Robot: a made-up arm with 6 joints.
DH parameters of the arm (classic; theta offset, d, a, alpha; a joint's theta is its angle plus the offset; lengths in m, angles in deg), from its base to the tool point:
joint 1: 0 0.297 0 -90
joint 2: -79.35 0 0.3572 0
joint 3: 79.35 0 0.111 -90
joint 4: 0 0.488 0 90
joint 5: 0 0 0.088 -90
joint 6: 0 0.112 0 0
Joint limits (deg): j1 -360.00..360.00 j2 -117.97..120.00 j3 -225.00..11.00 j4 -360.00..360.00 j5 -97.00..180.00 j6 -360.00..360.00
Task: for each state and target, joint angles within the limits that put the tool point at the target. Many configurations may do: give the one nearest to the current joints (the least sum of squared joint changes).
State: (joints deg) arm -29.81 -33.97 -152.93 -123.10 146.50 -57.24
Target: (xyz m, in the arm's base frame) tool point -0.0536 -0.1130 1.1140
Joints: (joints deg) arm -27.96 -15.93 -139.67 -109.59 149.55 -57.24
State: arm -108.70 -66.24 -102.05 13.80 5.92 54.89
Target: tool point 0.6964 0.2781 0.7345
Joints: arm -159.25 -109.47 -91.25 8.79 0.56 54.89
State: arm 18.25 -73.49 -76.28 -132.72 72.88 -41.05
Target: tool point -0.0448 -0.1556 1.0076
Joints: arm 39.24 -77.77 -67.21 -121.55 87.57 -41.05
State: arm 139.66 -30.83 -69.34 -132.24 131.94 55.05
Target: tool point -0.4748 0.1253 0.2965
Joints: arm 177.26 1.07 -27.44 -133.96 125.40 55.05
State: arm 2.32 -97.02 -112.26 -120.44 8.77 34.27
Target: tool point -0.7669 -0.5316 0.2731
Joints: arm 39.88 -117.97 -138.29 -121.51 -5.47 34.27
